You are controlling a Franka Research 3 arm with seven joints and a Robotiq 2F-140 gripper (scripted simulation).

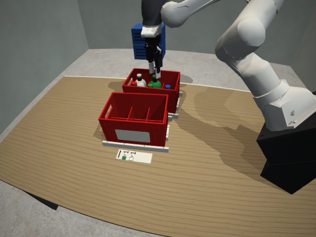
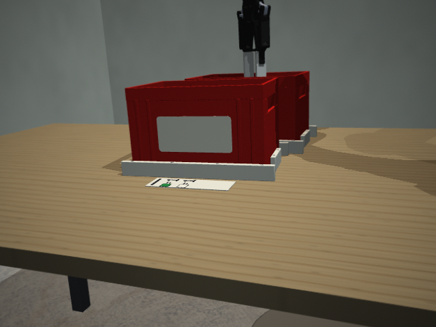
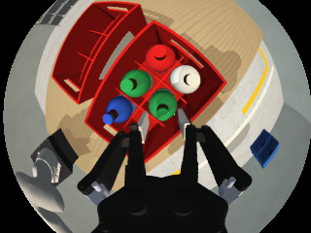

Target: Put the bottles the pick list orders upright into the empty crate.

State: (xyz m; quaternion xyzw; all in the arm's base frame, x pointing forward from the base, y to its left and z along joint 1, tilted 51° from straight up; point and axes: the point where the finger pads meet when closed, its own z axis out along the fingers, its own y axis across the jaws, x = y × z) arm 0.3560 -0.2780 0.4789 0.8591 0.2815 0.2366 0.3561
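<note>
The white-label bottle lies 110 mm below my hand, 90 mm ahead of it and 30 mm to the right of it. The rest, counted from my hand: blue-capped bottle: 110 mm to the left, 110 mm below, 50 mm behind; then pick list: 380 mm to the left, 190 mm below, 160 mm ahead; then red-capped bottle: 120 mm ahead, 110 mm below, 50 mm to the left.
</note>
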